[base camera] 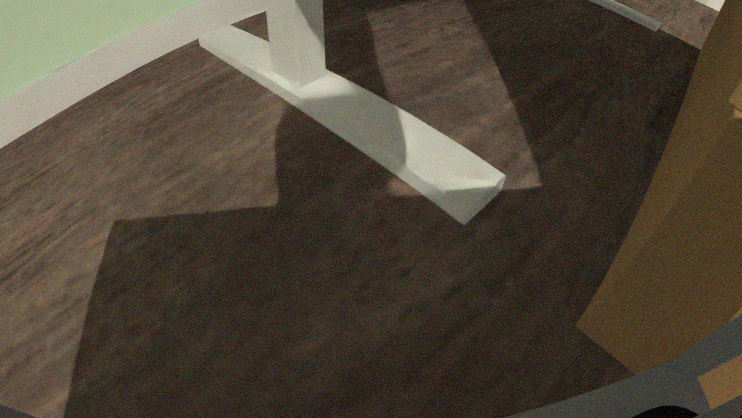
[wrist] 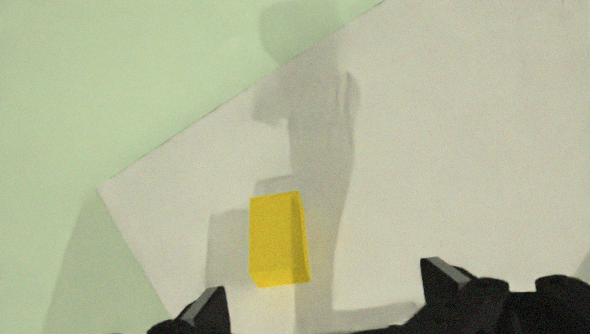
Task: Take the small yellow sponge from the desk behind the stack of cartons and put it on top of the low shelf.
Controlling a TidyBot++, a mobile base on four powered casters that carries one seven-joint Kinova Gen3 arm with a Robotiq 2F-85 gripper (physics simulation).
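Frame: origin at the arm's base, x right, y back, z down, level; centimetres.
Seen in the pictures: gripper, fingertip midpoint: (wrist: 324, 294).
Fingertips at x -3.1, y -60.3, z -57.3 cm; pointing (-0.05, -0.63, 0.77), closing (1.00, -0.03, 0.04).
Note:
A point is followed by its place in that frame.
The small yellow sponge (wrist: 274, 237) @(y -74.9, x -9.3, z -36.9 cm) lies on the pale desk top (wrist: 450, 150) @(y -87.3, x 15.4, z -32.4 cm), near the desk's left corner in the wrist view. My gripper (wrist: 324, 294) @(y -60.3, x -3.1, z -57.3 cm) is open, with its fingers wide apart at the bottom of the wrist view. The sponge shows between and beyond the two fingertips, nearer the left one, and nothing is held. In the base camera view a white desk leg with its long foot (base camera: 358, 114) stands on the floor. Part of a brown carton (base camera: 669, 270) @(y -21.4, x 24.2, z 25.8 cm) of the stack shows at the right. The low shelf does not show in either view.
A green wall (base camera: 62, 36) @(y -82.2, x -56.2, z 24.9 cm) (wrist: 100, 75) @(y -100.0, x -33.0, z -46.3 cm) with a pale skirting board (base camera: 93, 72) @(y -83.2, x -52.8, z 35.2 cm) runs behind the desk. The carton side stands close to the grey edge of my base (base camera: 597, 397) @(y -14.5, x 15.3, z 28.7 cm). Shadows of the arm fall across the desk top, and dark shadows cover much of the wooden floor (base camera: 181, 135) @(y -59.7, x -23.9, z 39.6 cm).

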